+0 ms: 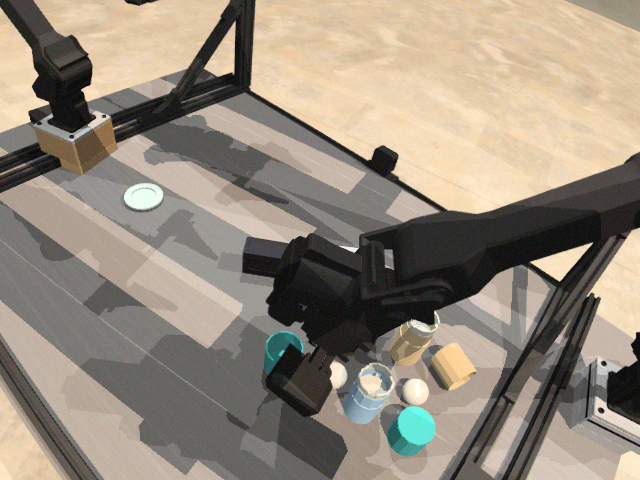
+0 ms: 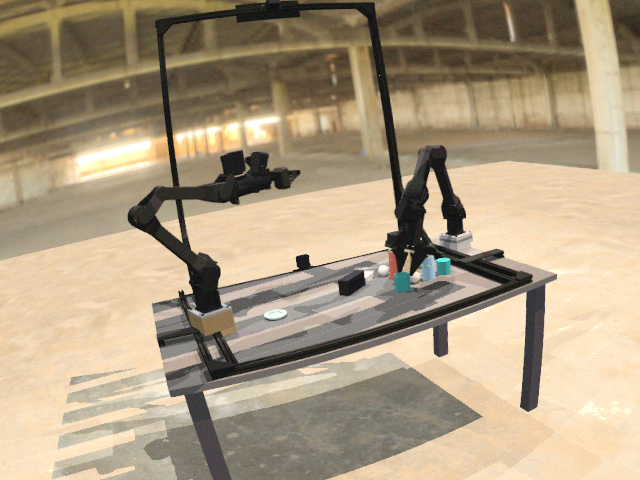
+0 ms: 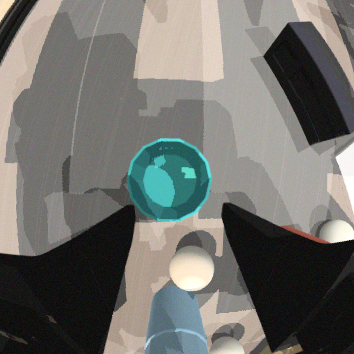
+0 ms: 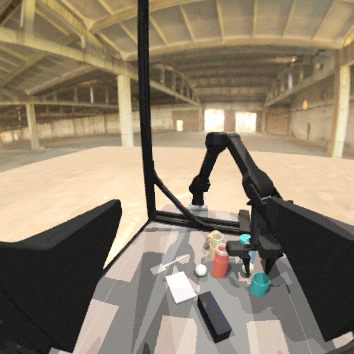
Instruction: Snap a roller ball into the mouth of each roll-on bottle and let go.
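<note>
A blue bottle, a cream bottle and a red bottle stand upright. The blue mouth shows a rim and pale inside, no dome. One white ball lies beside the blue bottle; a second ball lies on its other side; a third ball lies by the red bottle. My left gripper is open and empty, low above the table between the first ball and the teal cup. My right gripper is open, high up.
The open teal cup stands near the left fingertips. A teal cap and a tan cap are near the bottles. A black box, white card, spatula and pale dish lie farther off.
</note>
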